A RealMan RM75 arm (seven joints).
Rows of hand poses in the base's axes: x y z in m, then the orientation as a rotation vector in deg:
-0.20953 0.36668 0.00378 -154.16 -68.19 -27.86
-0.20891 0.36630 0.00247 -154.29 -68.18 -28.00
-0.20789 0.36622 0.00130 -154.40 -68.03 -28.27
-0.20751 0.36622 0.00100 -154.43 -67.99 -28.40
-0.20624 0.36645 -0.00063 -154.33 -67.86 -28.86
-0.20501 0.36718 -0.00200 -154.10 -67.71 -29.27
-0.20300 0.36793 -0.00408 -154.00 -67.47 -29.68
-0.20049 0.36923 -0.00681 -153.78 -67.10 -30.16
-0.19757 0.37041 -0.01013 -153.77 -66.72 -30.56
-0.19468 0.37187 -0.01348 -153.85 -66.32 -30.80
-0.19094 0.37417 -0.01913 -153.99 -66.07 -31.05
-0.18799 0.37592 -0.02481 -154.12 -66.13 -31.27
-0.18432 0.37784 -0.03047 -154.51 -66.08 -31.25
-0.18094 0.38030 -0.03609 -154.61 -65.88 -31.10
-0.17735 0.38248 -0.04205 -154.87 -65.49 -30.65
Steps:
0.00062 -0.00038 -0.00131 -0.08 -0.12 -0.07
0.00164 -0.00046 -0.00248 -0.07 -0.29 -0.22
0.00202 -0.00046 -0.00278 -0.07 -0.38 -0.26
0.00329 -0.00023 -0.00441 0.13 -0.64 -0.33
0.00452 0.00050 -0.00578 0.44 -0.83 -0.35
0.00653 0.00125 -0.00786 0.68 -1.03 -0.47
0.00904 0.00255 -0.01059 1.08 -1.22 -0.62
0.01196 0.00373 -0.01391 1.30 -1.41 -0.85
0.01485 0.00519 -0.01726 1.44 -1.51 -1.12
0.01859 0.00749 -0.02291 1.46 -1.66 -1.34
0.02154 0.00924 -0.02859 1.35 -1.85 -1.37
0.02521 0.01116 -0.03425 1.05 -1.92 -1.55
0.02859 0.01362 -0.03987 1.04 -1.80 -1.69
0.03218 0.01580 -0.04583 0.94 -1.48 -1.97

